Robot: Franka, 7 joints.
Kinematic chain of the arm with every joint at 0, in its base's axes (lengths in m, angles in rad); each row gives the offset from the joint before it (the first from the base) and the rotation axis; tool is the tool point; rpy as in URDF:
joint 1: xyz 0 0 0.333 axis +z
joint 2: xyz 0 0 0 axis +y
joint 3: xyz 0 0 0.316 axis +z
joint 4: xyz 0.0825 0 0 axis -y
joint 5: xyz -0.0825 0 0.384 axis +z
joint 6: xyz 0 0 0 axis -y
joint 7: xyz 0.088 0 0 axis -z
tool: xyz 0 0 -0.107 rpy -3.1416 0 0
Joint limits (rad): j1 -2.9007..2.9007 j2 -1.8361..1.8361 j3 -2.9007..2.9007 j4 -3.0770..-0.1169 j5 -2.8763..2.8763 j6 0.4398..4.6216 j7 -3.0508..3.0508
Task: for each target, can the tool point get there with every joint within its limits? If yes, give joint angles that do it. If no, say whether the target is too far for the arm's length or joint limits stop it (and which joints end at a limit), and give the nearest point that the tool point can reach.
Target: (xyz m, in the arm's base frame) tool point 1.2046 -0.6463 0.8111
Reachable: no: too far | nearest point 0.7136 -0.3829 0.6162 | short by 0.590 m
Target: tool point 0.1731 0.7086 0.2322
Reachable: yes | joints 1.8898 0.9091 -0.7067 -1.5266 2.3744 2.4074 -1.9638
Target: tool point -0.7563 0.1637 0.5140
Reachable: yes | joints -0.3285 -1.5011 0.0303 -0.4724 0.7947 3.6728 1.5590
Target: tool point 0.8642 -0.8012 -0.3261
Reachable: no: too far | nearest point 0.5491 -0.5090 -0.0858 | short by 0.492 m
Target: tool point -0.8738 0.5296 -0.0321
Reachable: no: too far | nearest point -0.6909 0.4187 0.0443 | short by 0.227 m
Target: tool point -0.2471 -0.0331 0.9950
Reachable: yes | joints -1.8452 -0.2626 -0.7850 -0.6017 0.1973 0.9784 0.5348
